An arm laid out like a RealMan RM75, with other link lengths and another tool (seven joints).
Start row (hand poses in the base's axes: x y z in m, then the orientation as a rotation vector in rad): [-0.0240, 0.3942, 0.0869, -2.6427, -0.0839, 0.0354]
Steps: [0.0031, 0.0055, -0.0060, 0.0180, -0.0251, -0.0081]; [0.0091, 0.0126, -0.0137, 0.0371, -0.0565, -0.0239]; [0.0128, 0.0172, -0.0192, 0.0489, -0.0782, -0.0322]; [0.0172, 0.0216, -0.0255, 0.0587, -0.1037, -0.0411]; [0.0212, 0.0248, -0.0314, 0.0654, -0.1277, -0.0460]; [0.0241, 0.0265, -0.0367, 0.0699, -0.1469, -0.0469]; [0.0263, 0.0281, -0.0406, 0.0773, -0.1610, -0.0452]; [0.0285, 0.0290, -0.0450, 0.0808, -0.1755, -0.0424]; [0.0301, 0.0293, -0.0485, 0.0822, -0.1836, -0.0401]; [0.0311, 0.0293, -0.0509, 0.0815, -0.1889, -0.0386]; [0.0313, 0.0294, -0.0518, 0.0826, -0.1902, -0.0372]
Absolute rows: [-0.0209, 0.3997, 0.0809, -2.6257, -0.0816, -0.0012]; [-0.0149, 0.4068, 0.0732, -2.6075, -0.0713, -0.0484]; [-0.0112, 0.4114, 0.0677, -2.5958, -0.0676, -0.0799]; [-0.0068, 0.4158, 0.0614, -2.5858, -0.0644, -0.1163]; [-0.0028, 0.4190, 0.0555, -2.5784, -0.0659, -0.1492]; [0.0001, 0.4207, 0.0502, -2.5732, -0.0711, -0.1745]; [0.0023, 0.4223, 0.0463, -2.5651, -0.0779, -0.1922]; [0.0045, 0.4232, 0.0419, -2.5607, -0.0862, -0.2100]; [0.0061, 0.4235, 0.0384, -2.5588, -0.0918, -0.2198]; [0.0071, 0.4235, 0.0360, -2.5591, -0.0955, -0.2262]; [0.0073, 0.4236, 0.0351, -2.5579, -0.0978, -0.2274]
